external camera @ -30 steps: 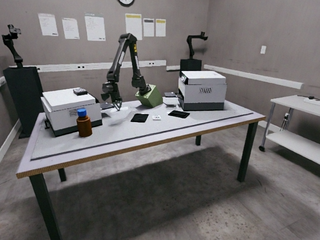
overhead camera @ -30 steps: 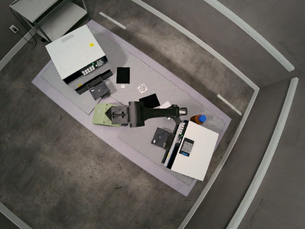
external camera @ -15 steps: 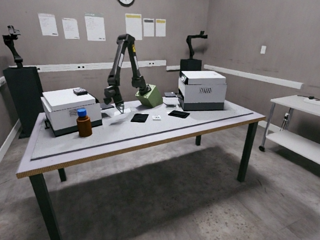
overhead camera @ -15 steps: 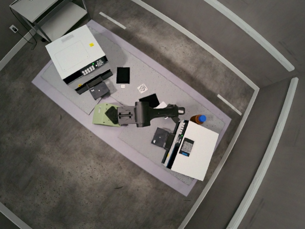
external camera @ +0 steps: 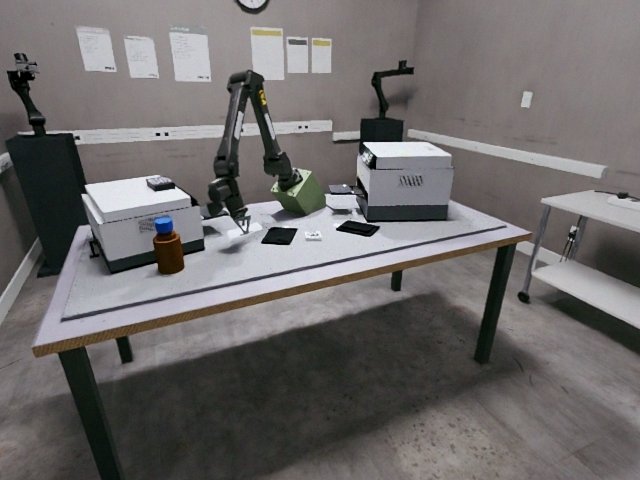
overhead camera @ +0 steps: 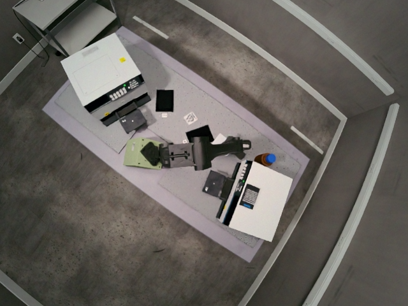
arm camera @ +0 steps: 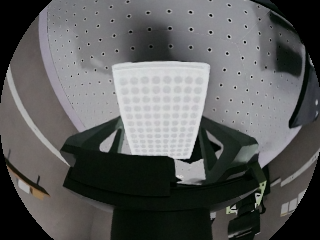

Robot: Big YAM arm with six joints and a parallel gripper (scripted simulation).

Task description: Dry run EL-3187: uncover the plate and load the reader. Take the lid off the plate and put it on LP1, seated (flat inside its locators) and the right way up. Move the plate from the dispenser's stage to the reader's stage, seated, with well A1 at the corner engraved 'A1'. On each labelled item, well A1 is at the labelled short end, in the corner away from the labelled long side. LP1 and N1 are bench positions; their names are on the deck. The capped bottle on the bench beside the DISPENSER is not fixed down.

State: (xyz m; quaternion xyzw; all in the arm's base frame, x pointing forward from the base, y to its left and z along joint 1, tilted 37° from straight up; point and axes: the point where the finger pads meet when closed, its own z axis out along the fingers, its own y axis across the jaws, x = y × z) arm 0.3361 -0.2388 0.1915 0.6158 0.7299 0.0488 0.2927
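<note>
My hand is 4 cm past the black pad, 15 cm to the right of it and 6 cm above it. Round my hand: white label (7 cm behind, 43 cm to the left, 7 cm below); then white well plate (right at my hand); then brown capped bottle (9 cm ahead, 28 cm to the right, 4 cm above).
</note>
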